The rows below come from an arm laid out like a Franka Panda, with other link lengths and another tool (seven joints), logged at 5 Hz.
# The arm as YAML. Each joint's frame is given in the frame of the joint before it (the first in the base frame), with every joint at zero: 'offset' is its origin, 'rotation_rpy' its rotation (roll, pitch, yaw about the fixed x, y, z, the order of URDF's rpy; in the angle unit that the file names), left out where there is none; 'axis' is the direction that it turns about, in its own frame. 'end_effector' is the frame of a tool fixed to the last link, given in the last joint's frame.
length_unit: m
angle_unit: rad
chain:
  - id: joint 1
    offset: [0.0, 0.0, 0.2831]
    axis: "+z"
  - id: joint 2
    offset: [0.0, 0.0, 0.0]
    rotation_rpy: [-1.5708, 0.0, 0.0]
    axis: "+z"
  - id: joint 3
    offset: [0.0, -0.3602, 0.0]
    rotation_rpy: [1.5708, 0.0, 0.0]
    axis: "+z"
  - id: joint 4
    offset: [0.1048, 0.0, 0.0]
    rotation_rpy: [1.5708, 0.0, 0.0]
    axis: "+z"
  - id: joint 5
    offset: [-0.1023, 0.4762, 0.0]
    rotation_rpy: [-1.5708, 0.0, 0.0]
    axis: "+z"
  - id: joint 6
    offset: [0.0, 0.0, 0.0]
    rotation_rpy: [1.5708, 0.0, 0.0]
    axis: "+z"
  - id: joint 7
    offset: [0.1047, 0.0, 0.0]
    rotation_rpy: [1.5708, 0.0, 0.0]
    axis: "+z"
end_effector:
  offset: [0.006, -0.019, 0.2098]
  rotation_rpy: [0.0, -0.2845, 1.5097]
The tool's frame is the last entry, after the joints.
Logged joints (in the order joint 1, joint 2, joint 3, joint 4, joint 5, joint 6, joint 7), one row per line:
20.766 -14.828 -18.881 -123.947 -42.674 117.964 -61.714
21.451 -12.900 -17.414 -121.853 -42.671 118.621 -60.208
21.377 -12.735 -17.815 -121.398 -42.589 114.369 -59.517
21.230 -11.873 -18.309 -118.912 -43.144 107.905 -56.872
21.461 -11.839 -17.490 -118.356 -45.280 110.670 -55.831
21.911 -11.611 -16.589 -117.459 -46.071 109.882 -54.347
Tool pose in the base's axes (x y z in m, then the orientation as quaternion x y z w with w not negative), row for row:
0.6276 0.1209 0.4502 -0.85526 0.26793 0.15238 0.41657
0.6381 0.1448 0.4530 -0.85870 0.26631 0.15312 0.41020
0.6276 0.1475 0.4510 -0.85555 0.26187 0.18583 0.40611
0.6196 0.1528 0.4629 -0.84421 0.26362 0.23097 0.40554
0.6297 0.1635 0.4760 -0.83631 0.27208 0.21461 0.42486
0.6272 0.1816 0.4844 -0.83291 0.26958 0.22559 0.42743
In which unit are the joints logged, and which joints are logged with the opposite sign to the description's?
The joints are logged in degrees. Opposite sign: joint 5.
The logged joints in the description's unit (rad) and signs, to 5 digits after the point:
0.36244 -0.25880 -0.32954 -2.16328 0.74480 2.05886 -1.07711
0.37439 -0.22515 -0.30393 -2.12674 0.74475 2.07033 -1.05083
0.37310 -0.22227 -0.31093 -2.11879 0.74332 1.99612 -1.03877
0.37053 -0.20722 -0.31955 -2.07541 0.75300 1.88330 -0.99260
0.37457 -0.20663 -0.30526 -2.06570 0.79029 1.93156 -0.97443
0.38242 -0.20265 -0.28953 -2.05005 0.80409 1.91780 -0.94853

